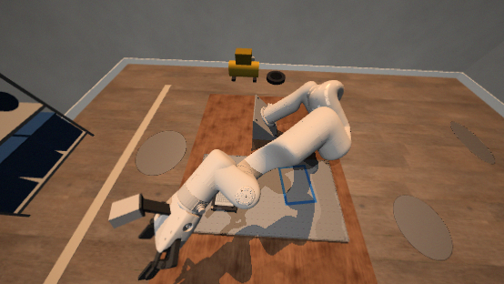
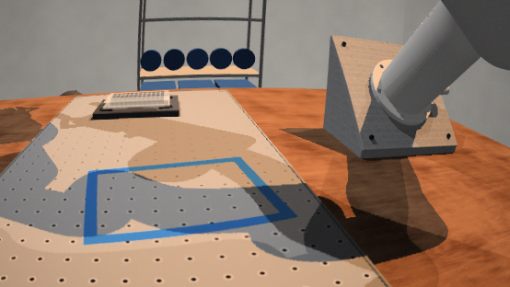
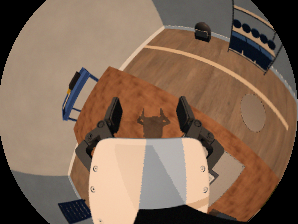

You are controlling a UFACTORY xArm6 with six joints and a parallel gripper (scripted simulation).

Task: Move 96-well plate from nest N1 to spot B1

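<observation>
The 96-well plate is 29 cm below my hand, 21 cm behind it and 12 cm to the left of it. From my hand the other things lie so: dark plate nest N1: 30 cm below, 21 cm behind, 12 cm to the left.
</observation>
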